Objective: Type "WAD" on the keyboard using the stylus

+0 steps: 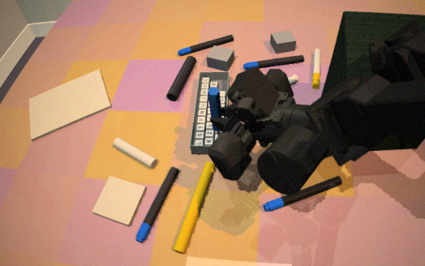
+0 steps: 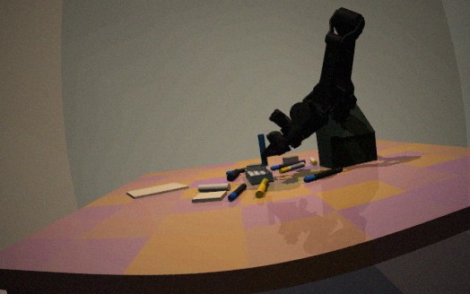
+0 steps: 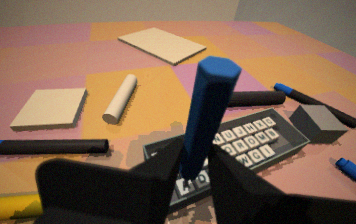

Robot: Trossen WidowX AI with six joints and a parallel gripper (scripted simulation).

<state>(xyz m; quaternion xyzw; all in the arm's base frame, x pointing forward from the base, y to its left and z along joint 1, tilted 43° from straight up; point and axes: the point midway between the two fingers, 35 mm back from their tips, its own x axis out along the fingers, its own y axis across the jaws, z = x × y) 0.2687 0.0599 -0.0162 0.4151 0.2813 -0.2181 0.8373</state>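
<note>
My gripper tip is now 130 mm to the right of the yellow marker, 70 mm above it and 40 mm short of it. Round my gripper tip: black cylinder 170 mm to the right, 60 mm below, 60 mm ahead; then stylus 20 mm below; then white cylinder 150 mm ahead, 60 mm below, 20 mm to the left.
</note>
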